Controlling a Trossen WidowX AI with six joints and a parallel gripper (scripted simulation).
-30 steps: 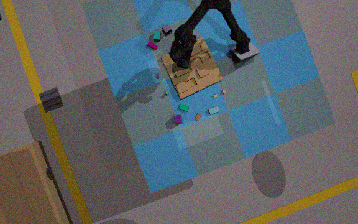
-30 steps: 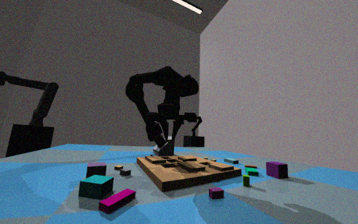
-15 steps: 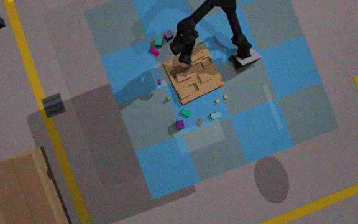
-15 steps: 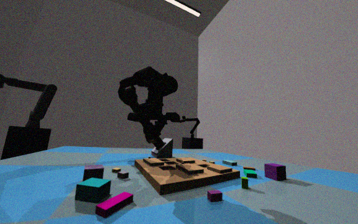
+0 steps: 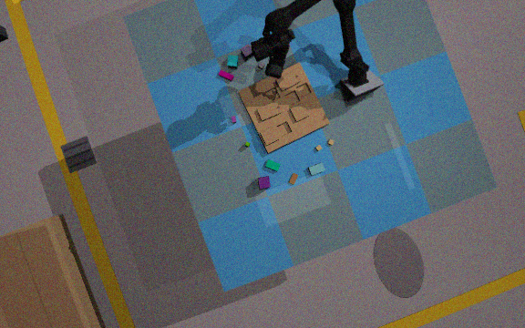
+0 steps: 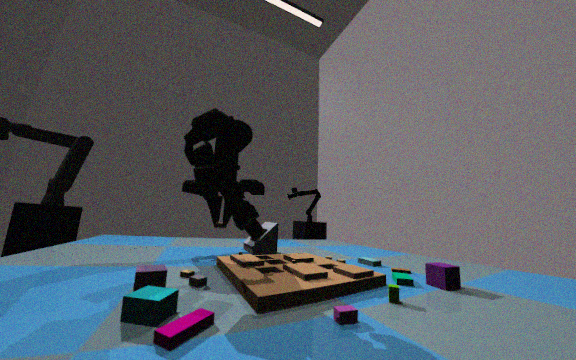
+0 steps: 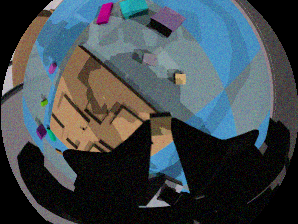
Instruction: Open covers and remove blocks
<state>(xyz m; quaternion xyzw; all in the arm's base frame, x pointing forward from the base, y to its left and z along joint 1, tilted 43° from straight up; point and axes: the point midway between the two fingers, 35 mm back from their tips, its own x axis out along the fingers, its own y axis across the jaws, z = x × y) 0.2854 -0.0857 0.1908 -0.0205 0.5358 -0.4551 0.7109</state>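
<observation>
Right now my gripper tip is 60 mm short of the grey block, 40 mm to the left of it and 100 mm above it. Round my gripper tip: magenta block: 260 mm ahead, 130 mm to the left, 100 mm below; magenta bar: 220 mm ahead, 60 mm to the right, 100 mm below; teal cube: 170 mm ahead, 100 mm to the right, 90 mm below.
</observation>
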